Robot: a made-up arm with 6 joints. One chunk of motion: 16 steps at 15 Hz.
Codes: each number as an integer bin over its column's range. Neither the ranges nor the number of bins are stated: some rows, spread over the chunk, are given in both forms.
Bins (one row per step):
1: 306 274 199 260 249 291
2: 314 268 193 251 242 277
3: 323 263 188 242 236 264
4: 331 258 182 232 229 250
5: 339 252 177 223 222 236
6: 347 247 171 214 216 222
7: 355 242 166 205 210 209
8: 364 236 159 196 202 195
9: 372 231 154 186 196 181
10: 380 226 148 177 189 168
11: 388 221 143 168 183 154
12: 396 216 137 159 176 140
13: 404 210 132 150 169 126
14: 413 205 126 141 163 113
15: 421 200 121 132 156 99
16: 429 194 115 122 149 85
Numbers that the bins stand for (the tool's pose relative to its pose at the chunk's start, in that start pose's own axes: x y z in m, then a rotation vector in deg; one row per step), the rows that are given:
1: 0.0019 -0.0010 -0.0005 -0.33 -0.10 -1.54
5: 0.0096 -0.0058 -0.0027 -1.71 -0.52 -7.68
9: 0.0174 -0.0103 -0.0049 -3.08 -0.93 -13.81
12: 0.0230 -0.0135 -0.0066 -4.09 -1.24 -18.38
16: 0.0307 -0.0182 -0.0087 -5.46 -1.67 -24.52
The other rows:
2: 0.0037 -0.0023 -0.0011 -0.67 -0.21 -3.10
3: 0.0059 -0.0034 -0.0016 -1.00 -0.31 -4.55
4: 0.0077 -0.0045 -0.0022 -1.37 -0.41 -6.11
6: 0.0115 -0.0068 -0.0033 -2.04 -0.62 -9.24
7: 0.0134 -0.0079 -0.0038 -2.38 -0.71 -10.69
8: 0.0155 -0.0092 -0.0044 -2.71 -0.84 -12.25
10: 0.0192 -0.0114 -0.0055 -3.42 -1.04 -15.26
11: 0.0211 -0.0124 -0.0060 -3.75 -1.14 -16.82
13: 0.0249 -0.0148 -0.0071 -4.42 -1.35 -19.95
14: 0.0270 -0.0159 -0.0077 -4.76 -1.45 -21.40
15: 0.0289 -0.0169 -0.0082 -5.09 -1.56 -22.96

